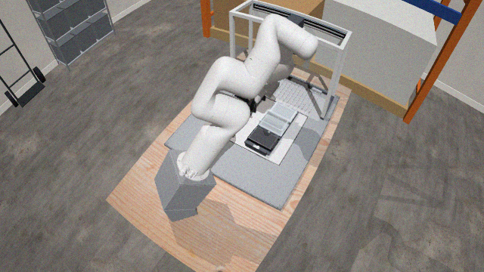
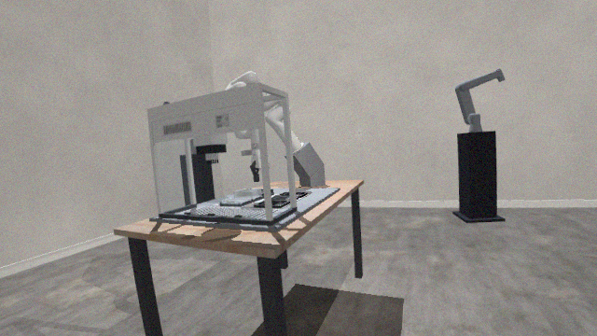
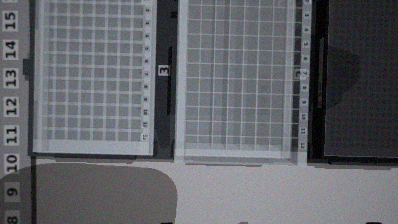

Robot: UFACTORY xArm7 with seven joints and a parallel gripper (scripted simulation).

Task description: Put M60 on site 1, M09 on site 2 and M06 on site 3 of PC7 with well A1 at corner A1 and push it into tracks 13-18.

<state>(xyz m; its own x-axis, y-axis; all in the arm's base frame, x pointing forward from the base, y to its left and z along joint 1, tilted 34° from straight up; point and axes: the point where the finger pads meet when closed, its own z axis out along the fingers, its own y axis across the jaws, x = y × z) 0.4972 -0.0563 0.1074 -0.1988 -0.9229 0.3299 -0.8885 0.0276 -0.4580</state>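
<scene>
Now: hand 110 mm above the white apron, 10 mm to the left of it and 10 mm past it. The rest, counted from my hand: dark plate carrier PC7: 100 mm below, 90 mm to the right, 20 mm behind; then 96-well plate M06: 90 mm to the right, 80 mm below, 20 mm behind; then deep-well block M09: 120 mm behind, 100 mm below, 70 mm to the right.
</scene>
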